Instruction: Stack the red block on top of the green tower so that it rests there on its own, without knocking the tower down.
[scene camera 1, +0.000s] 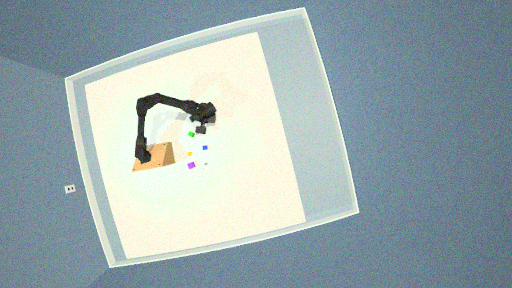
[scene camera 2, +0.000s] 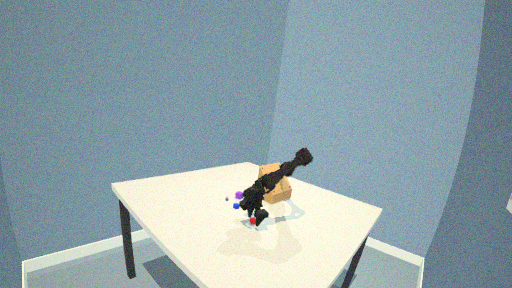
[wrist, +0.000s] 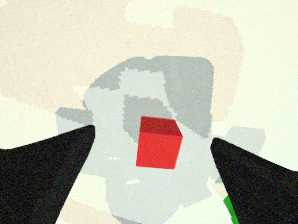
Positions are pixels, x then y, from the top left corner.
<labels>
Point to my gripper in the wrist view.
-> At 155, 138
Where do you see a red block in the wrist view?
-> At 160, 141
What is my gripper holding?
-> Nothing.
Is my gripper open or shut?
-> Open.
</labels>
